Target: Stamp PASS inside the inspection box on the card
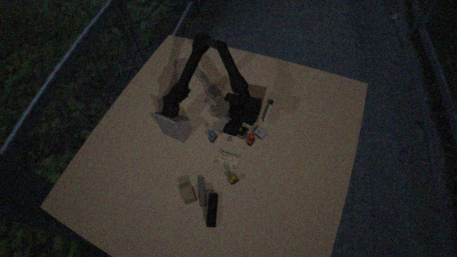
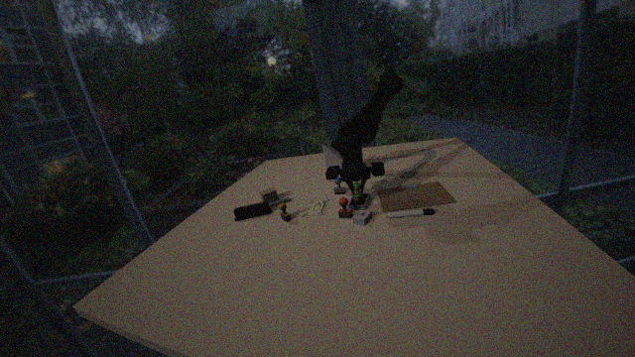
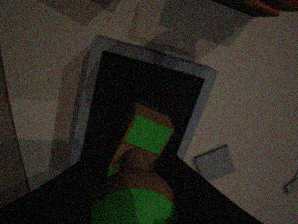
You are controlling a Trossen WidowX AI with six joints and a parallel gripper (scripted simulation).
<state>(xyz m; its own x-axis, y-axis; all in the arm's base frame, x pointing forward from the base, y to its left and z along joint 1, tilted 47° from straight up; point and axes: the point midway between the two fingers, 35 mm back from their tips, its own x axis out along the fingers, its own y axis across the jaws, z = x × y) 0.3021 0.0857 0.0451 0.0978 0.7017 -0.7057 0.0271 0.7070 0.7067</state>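
The green pass stamp is right at my gripper tip. Round my gripper tip: blue stamp (100 mm behind, 80 mm to the right, 20 mm below); then red-knobbed stamp (80 mm ahead, 40 mm to the right, 20 mm below); then dark ink pad (30 mm below).
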